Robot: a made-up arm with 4 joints.
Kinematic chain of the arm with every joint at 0, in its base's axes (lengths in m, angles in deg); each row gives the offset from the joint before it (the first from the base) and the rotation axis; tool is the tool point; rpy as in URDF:
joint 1: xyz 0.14 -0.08 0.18 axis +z
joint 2: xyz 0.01 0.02 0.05 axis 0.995 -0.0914 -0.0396
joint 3: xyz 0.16 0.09 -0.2 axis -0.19 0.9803 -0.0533
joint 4: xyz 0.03 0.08 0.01 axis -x
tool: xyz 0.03 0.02 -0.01 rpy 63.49 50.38 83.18
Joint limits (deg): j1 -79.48..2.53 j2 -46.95..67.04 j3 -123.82..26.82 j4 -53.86..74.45
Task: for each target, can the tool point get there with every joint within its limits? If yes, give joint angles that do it. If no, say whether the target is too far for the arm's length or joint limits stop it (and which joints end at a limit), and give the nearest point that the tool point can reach.
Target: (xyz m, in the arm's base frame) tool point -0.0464 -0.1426 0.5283
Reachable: no: joint limits stop it (at a limit: joint 1, joint 2, joint 4) | nearest point 0.3547 -0.1920 0.3505 | short by 0.442 m
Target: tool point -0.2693 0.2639 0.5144
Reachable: no: too far | nearest point 0.2337 0.1424 0.3256 | short by 0.551 m
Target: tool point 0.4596 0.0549 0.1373
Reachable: yes | joints -24.13 23.32 -18.40 38.91
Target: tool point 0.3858 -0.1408 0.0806
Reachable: yes | joints -59.23 -5.35 -75.73 42.38
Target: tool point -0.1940 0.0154 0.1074
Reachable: no: joint limits stop it (at a limit: joint 1, joint 2, joint 3, joint 4) | nearest point 0.1735 -0.1474 -0.0006 | short by 0.416 m
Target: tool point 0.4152 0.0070 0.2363
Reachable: yes | joints -35.51 36.13 -84.27 26.31
